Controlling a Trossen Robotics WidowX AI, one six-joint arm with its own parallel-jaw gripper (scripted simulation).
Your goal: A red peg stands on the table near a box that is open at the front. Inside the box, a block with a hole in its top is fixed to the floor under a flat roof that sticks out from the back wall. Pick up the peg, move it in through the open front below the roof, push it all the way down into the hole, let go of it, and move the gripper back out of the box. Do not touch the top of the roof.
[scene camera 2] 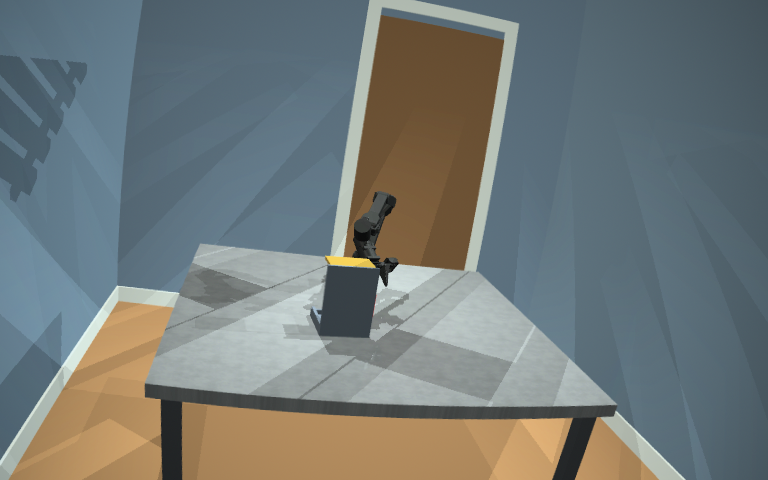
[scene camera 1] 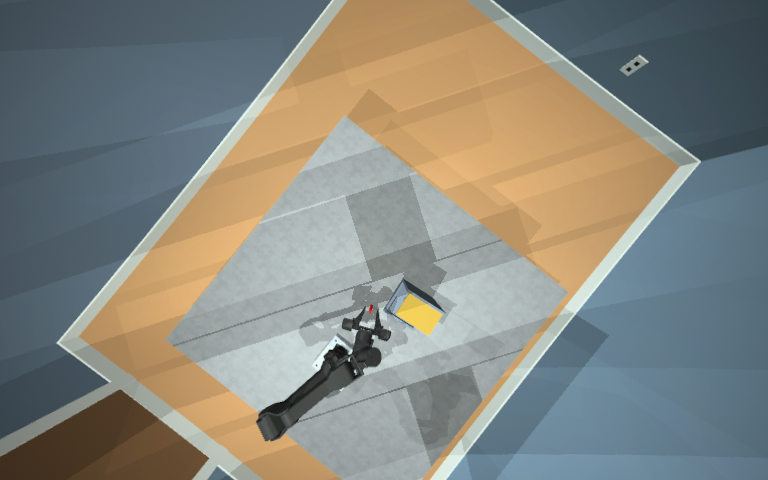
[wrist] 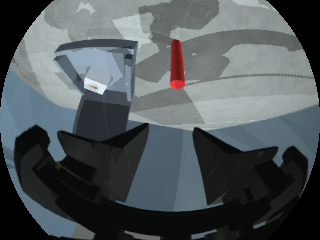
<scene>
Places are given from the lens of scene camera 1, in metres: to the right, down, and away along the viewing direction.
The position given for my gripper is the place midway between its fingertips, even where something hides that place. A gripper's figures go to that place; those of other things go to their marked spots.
my gripper [scene camera 1: 371, 308]: -0.05, 0.28, 0.92
yellow roof [scene camera 1: 414, 311]: 0.11, 0.26, 0.81
</scene>
